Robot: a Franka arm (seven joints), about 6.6 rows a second.
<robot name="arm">
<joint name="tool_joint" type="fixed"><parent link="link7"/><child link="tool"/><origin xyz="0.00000 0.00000 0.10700" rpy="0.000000 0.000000 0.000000"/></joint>
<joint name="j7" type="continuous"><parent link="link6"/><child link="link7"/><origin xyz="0.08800 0.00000 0.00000" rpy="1.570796 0.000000 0.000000"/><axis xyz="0 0 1"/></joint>
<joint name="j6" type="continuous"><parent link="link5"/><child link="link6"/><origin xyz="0.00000 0.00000 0.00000" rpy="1.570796 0.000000 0.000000"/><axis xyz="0 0 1"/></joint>
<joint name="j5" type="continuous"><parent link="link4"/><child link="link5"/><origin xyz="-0.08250 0.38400 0.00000" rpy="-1.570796 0.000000 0.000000"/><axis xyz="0 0 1"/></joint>
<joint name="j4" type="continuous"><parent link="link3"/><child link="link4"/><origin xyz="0.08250 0.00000 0.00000" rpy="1.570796 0.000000 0.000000"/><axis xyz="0 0 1"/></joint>
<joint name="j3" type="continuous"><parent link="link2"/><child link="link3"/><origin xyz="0.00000 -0.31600 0.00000" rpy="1.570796 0.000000 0.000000"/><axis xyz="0 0 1"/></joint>
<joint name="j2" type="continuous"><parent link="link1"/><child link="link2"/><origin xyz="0.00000 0.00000 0.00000" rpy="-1.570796 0.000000 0.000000"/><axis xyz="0 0 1"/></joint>
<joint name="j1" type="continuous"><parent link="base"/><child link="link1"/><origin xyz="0.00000 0.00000 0.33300" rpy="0.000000 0.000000 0.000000"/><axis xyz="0 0 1"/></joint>
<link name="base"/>
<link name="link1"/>
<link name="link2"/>
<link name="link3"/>
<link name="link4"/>
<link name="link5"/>
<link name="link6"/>
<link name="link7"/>
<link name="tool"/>
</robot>
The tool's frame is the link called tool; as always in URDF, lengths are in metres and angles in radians. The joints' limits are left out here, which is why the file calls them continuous.
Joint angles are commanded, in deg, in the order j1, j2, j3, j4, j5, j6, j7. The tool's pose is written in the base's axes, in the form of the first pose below.
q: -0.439 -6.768 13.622 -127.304 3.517 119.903 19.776
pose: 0.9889, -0.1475, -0.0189, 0.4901; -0.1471, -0.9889, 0.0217, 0.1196; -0.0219, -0.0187, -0.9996, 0.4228; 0, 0, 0, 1
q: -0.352 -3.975 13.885 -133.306 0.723 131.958 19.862
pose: 0.9920, -0.1184, 0.0443, 0.4885; -0.1187, -0.9929, 0.0032, 0.1182; 0.0436, -0.0084, -0.9990, 0.3705; 0, 0, 0, 1
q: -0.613 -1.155 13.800 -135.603 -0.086 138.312 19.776
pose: 0.9914, -0.1130, 0.0664, 0.4898; -0.1139, -0.9934, 0.0096, 0.1148; 0.0649, -0.0171, -0.9977, 0.3395; 0, 0, 0, 1
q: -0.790 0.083 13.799 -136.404 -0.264 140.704 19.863
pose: 0.9907, -0.1151, 0.0723, 0.4899; -0.1164, -0.9931, 0.0141, 0.1132; 0.0702, -0.0223, -0.9973, 0.3270; 0, 0, 0, 1
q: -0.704 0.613 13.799 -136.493 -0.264 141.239 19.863
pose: 0.9910, -0.1136, 0.0706, 0.4901; -0.1150, -0.9932, 0.0161, 0.1140; 0.0683, -0.0240, -0.9974, 0.3227; 0, 0, 0, 1
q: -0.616 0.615 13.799 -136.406 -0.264 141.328 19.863
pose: 0.9910, -0.1120, 0.0735, 0.4905; -0.1136, -0.9934, 0.0169, 0.1149; 0.0711, -0.0251, -0.9972, 0.3235; 0, 0, 0, 1
